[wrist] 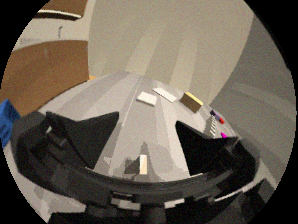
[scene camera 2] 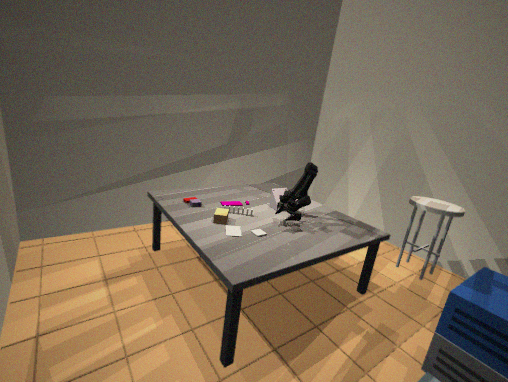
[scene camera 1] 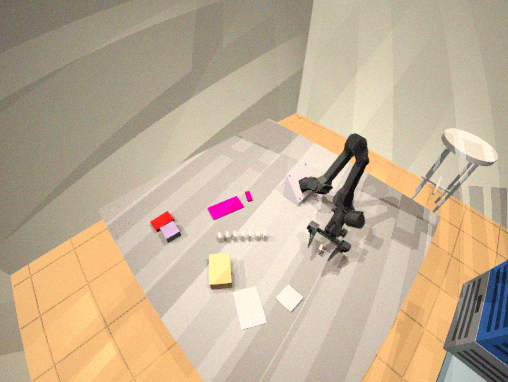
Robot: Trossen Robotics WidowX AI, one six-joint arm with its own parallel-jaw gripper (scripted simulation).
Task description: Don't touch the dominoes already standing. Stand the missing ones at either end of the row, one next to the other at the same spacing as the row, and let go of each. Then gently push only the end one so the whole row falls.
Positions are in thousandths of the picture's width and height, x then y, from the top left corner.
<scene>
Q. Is my gripper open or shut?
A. Open.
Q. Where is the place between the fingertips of my gripper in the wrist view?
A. At 498,533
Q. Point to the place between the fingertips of my gripper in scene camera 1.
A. At 625,666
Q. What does my gripper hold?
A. Nothing.
</scene>
